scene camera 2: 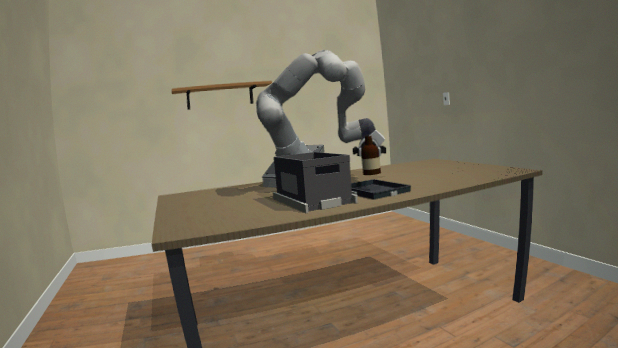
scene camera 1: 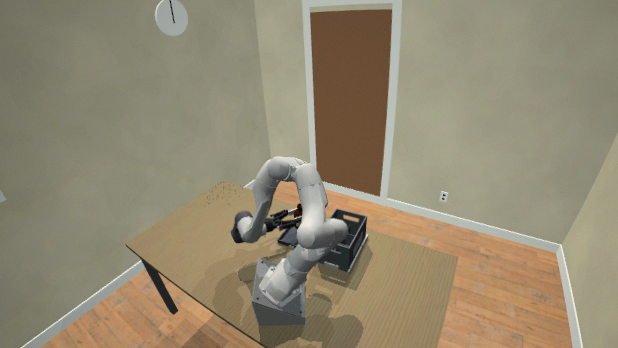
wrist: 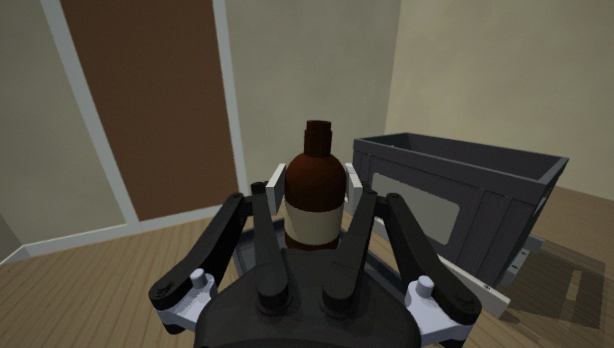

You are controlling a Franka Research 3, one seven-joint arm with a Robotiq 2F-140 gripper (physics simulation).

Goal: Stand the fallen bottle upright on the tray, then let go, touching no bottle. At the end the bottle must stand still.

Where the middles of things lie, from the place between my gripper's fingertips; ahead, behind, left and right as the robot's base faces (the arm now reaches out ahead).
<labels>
I see my gripper 1 cm to the right of the brown bottle (wrist: 315, 181), 1 cm past it and 1 cm above it. The rest, counted from my hand: pale rail (wrist: 495, 303) 16 cm to the right, 15 cm below, 4 cm behind.
</labels>
